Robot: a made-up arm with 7 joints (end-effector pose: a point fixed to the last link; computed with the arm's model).
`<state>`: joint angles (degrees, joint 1 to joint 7).
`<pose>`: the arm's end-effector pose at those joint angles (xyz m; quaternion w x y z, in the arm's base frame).
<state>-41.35 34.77 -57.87 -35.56 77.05 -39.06 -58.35</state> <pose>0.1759 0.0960 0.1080 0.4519 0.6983 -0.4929 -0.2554</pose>
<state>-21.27 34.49 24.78 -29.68 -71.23 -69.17 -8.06</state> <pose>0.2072 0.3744 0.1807 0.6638 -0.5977 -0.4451 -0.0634</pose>
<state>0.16 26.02 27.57 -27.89 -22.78 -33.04 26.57</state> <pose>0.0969 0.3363 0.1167 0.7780 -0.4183 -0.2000 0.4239</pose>
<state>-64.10 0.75 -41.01 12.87 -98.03 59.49 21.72</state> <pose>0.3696 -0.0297 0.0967 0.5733 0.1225 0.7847 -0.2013</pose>
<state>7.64 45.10 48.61 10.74 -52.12 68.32 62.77</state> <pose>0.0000 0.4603 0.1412 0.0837 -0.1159 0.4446 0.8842</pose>
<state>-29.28 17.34 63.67 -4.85 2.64 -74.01 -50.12</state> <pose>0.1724 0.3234 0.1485 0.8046 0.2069 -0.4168 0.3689</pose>
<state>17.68 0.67 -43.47 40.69 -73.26 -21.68 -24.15</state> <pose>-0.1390 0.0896 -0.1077 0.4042 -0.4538 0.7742 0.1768</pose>
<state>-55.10 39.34 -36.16 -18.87 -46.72 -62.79 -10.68</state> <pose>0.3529 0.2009 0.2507 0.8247 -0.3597 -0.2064 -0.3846</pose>
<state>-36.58 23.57 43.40 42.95 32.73 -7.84 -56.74</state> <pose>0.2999 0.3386 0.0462 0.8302 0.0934 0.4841 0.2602</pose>
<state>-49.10 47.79 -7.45 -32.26 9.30 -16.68 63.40</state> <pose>0.2783 0.2634 0.2754 0.7218 -0.4438 -0.4777 0.2322</pose>
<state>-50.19 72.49 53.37 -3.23 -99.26 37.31 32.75</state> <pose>0.2030 0.4826 0.4076 0.7942 -0.5741 0.0974 0.1737</pose>
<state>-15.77 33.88 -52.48 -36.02 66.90 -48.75 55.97</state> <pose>0.0907 0.1555 0.0844 0.8641 -0.2775 -0.3776 -0.1837</pose>
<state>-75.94 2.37 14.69 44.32 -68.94 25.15 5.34</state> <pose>0.4658 0.0533 0.1515 0.5939 -0.5247 0.6073 -0.0554</pose>
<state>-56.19 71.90 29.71 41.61 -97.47 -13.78 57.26</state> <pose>0.2442 0.5123 0.3254 0.2391 -0.8992 0.0474 0.3633</pose>
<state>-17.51 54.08 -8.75 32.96 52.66 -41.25 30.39</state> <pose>0.1996 0.3863 0.1040 0.8439 0.4480 -0.1228 0.2682</pose>
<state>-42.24 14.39 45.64 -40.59 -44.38 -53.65 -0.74</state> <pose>0.2282 0.2932 0.1889 0.5480 -0.5510 -0.6293 0.0062</pose>
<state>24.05 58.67 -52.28 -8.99 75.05 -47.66 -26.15</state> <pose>-0.1094 0.2699 0.0980 0.5823 0.5265 0.0998 -0.6114</pose>
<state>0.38 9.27 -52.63 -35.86 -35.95 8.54 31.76</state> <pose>0.0644 0.0675 0.0222 0.7309 -0.3379 0.5917 0.0394</pose>
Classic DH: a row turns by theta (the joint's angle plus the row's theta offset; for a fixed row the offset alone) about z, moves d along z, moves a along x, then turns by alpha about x. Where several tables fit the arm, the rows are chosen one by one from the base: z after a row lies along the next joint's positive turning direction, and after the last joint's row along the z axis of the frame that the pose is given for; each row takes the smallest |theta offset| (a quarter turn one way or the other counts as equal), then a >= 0, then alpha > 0; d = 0 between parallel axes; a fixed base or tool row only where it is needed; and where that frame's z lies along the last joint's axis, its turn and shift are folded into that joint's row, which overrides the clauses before.
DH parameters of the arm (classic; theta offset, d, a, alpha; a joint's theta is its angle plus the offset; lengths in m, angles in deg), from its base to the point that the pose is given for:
base (fixed): -4.07 0.3127 0.0266 -74.51
joint 1: -75.12 0.107 -0.0067 -90
joint 2: 74 -0.002 -0.024 90
joint 3: 90 -0.3155 0.0203 -90
joint 4: 90 -0.0154 0.0414 90
joint 5: 0 0.1086 -0.0311 -90
joint 6: -90 0.0154 0.0293 90
joint 7: -33.88 -0.0372 -0.0111 -45.37
tool (fixed): 77.88 0.0329 0 0

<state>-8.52 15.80 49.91 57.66 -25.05 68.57 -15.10</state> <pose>-0.0040 0.2712 -0.0782 0.0135 -0.4347 0.8459 0.3088</pose>
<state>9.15 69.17 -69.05 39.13 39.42 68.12 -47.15</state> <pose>-0.0158 0.4775 0.1444 0.2151 -0.8191 -0.4734 -0.2423</pose>
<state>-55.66 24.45 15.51 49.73 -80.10 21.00 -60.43</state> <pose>0.4057 0.2551 0.0662 0.6845 -0.5689 0.3311 -0.3134</pose>
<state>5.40 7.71 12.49 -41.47 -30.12 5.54 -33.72</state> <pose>0.0975 0.2198 0.0608 0.9402 -0.2562 0.2236 0.0218</pose>
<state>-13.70 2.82 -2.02 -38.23 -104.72 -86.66 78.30</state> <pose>0.1914 0.1353 0.0357 0.3223 0.8913 -0.2939 -0.1238</pose>
